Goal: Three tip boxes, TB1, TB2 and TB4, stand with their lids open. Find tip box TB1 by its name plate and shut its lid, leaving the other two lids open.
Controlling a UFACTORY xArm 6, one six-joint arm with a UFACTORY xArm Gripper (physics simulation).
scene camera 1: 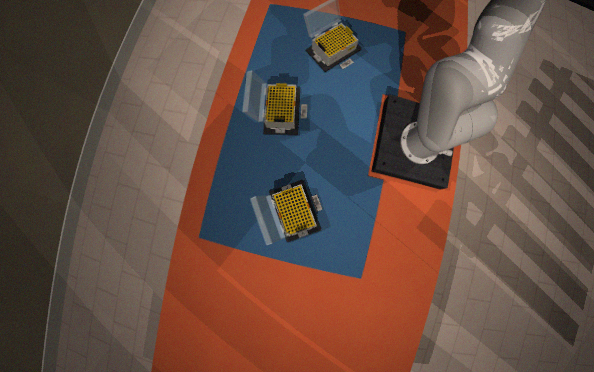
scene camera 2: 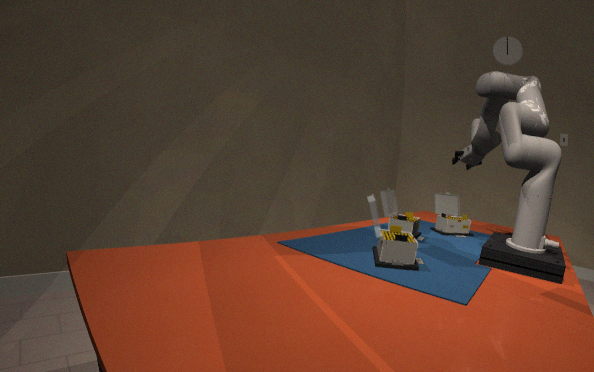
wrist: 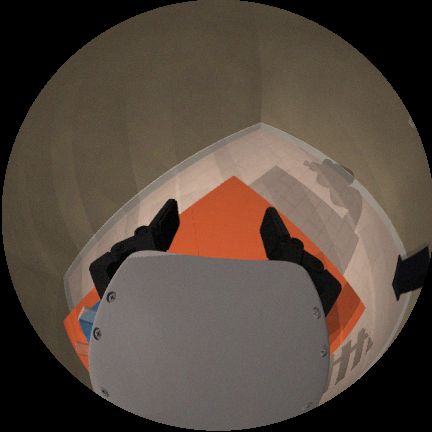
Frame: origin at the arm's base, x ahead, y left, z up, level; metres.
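Seen in the pictures: gripper, between the fingertips: (scene camera 2: 459, 164) (wrist: 220, 214); arm's base, origin of its link: (scene camera 1: 419, 142) (scene camera 2: 525, 247).
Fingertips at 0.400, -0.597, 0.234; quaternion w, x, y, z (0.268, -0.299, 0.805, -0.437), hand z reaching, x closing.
Observation:
Offsets run from my fingertips to a thing's top centre, as dx, dy, dz. "spot": to the spot under its first point. Level surfaces: height alone.
Three tip boxes with yellow tip racks and clear raised lids stand on the blue mat @(dz -0.285) (scene camera 1: 345, 165) (scene camera 2: 330, 250): a top box @(-0.098, +0.334, -0.219) (scene camera 1: 336, 41) (scene camera 2: 453, 225), a middle box @(+0.012, +0.579, -0.219) (scene camera 1: 281, 104) (scene camera 2: 404, 225) and a bottom box @(-0.095, +0.864, -0.219) (scene camera 1: 295, 210) (scene camera 2: 398, 251), as placed in scene camera 1. Their lids @(spot: -0.036, +0.281, -0.193) (scene camera 1: 322, 19) @(spot: +0.095, +0.596, -0.184) (scene camera 1: 253, 97) @(spot: -0.023, +0.912, -0.177) (scene camera 1: 265, 220) stand open. The name plates @(spot: -0.139, +0.369, -0.283) (scene camera 1: 346, 63) @(spot: -0.044, +0.570, -0.283) (scene camera 1: 304, 111) @(spot: -0.143, +0.831, -0.283) (scene camera 1: 317, 202) are too small to read, so I cannot tell which is TB1. My gripper (scene camera 2: 464, 162) (wrist: 220, 214) is open and empty, high above the table, away from the boxes.
The orange table @(dz -0.288) (scene camera 1: 280, 320) (scene camera 2: 160, 300) (wrist: 215, 215) surrounds the mat. The black base plate (scene camera 1: 395, 125) (scene camera 2: 520, 262) carries the arm at the mat's right side. A wall with a round clock (scene camera 2: 507, 50) stands behind.

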